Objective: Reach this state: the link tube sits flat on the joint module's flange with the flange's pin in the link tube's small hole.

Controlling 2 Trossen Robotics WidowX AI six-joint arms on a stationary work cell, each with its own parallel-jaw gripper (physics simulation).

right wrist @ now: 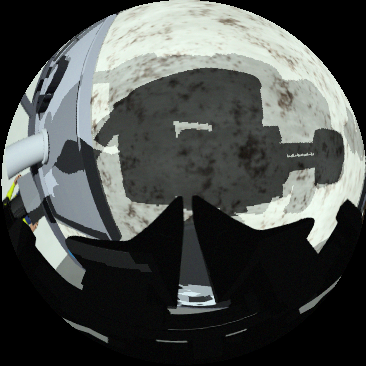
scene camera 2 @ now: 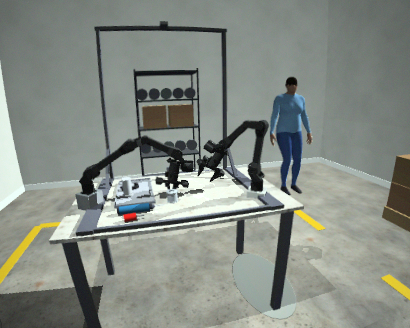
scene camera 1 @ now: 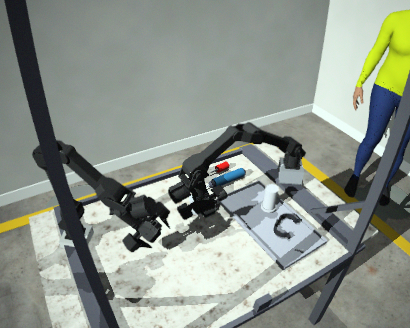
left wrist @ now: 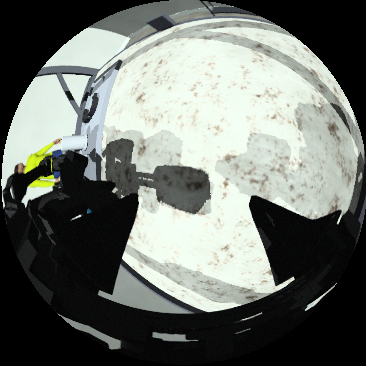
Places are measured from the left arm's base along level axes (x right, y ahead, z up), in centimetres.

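Where they show: left gripper, fingertip midpoint: [scene camera 2: 203, 179] [scene camera 1: 160, 237] [left wrist: 196, 200]; right gripper, fingertip midpoint: [right wrist: 186, 201] [left wrist: 113, 183]; left arm's base, origin of the base link: [scene camera 2: 257, 189]; right arm's base, origin of the base link: [scene camera 2: 88, 192] [scene camera 1: 291, 164].
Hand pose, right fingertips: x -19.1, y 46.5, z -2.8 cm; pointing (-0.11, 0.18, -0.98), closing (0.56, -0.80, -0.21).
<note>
Each offset is from my right fingertips to the centre of the thing. "spot": to the spot under its first point.
The joint module @[dz +2.5, dx -4.1, dy -4.0 cm] [scene camera 2: 172, 195], a short grey cylinder with its flange on top, stands on the table right under my right gripper [scene camera 2: 172, 188]. In the right wrist view the right gripper's [right wrist: 186, 201] fingers stand almost together, and only a narrow grey strip of the module [right wrist: 188, 259] shows through the slit. I cannot tell whether the fingers touch it. In scene camera 1 the right gripper [scene camera 1: 202, 208] hides the module. The link tube @[dz +5.0, dx -7.6, dy +24.4 cm] [scene camera 1: 270, 196], white, stands upright on the grey tray @[dz +0.1, dx -0.6, dy +24.9 cm] [scene camera 1: 273, 221]. My left gripper [scene camera 1: 155, 232] hangs open and empty above the table, apart from both parts.
A black C-shaped part @[spot: dz -0.3, dx +1.4, dy +31.3 cm] [scene camera 1: 286, 225] lies on the tray. A blue cylinder @[dz +1.3, dx -21.3, dy +4.5 cm] [scene camera 1: 228, 176] and a red one @[dz +1.0, dx -29.8, dy +2.4 cm] [scene camera 1: 222, 166] lie behind the tray. A person [scene camera 2: 289, 133] stands beside the table and a shelf [scene camera 2: 166, 120] behind it.
</note>
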